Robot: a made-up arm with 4 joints.
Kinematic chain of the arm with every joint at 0, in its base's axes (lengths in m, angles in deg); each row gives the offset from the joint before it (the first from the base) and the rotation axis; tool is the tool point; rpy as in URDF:
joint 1: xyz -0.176 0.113 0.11 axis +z
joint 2: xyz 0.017 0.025 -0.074 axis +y
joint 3: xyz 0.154 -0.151 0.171 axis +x
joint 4: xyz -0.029 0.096 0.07 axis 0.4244 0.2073 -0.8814
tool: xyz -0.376 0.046 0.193 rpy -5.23 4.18 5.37
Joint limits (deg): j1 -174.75..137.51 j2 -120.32..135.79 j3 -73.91..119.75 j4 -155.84..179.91
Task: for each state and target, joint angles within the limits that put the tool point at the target. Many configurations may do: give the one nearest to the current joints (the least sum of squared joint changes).
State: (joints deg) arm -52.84 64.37 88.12 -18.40
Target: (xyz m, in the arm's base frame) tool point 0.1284 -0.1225 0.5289
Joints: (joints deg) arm -6.69 52.56 47.62 22.73
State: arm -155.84 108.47 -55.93 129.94
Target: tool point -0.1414 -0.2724 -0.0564
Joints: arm -172.35 113.18 -73.91 93.68
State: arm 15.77 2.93 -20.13 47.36
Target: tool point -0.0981 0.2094 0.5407
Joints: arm -0.27 31.84 -1.94 17.78
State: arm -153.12 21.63 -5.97 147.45
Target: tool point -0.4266 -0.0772 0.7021
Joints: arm -106.38 4.00 26.75 123.60
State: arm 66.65 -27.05 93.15 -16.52
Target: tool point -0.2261 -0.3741 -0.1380
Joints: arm 36.36 -74.14 84.76 -11.00
